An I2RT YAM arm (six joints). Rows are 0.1 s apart.
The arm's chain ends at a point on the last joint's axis. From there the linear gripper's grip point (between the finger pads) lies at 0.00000 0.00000 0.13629 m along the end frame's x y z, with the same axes.
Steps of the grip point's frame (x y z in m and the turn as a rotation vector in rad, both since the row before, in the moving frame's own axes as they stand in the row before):
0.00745, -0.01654, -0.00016, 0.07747, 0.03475, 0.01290
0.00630, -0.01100, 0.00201, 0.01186, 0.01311, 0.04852
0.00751, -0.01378, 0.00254, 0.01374, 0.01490, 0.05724
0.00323, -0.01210, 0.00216, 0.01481, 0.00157, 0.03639
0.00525, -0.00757, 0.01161, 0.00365, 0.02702, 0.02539
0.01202, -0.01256, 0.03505, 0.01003, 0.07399, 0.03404
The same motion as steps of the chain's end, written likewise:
0.00265, -0.00603, 0.00033, 0.07747, 0.03475, 0.01290
0.00447, -0.00943, 0.00203, 0.01186, 0.01311, 0.04852
0.00543, -0.01197, 0.00257, 0.01374, 0.01490, 0.05724
0.00298, -0.01009, 0.00218, 0.01481, 0.00157, 0.03639
0.00156, -0.00712, 0.01166, 0.00365, 0.02702, 0.02539
0.00192, -0.01137, 0.03543, 0.01003, 0.07399, 0.03404

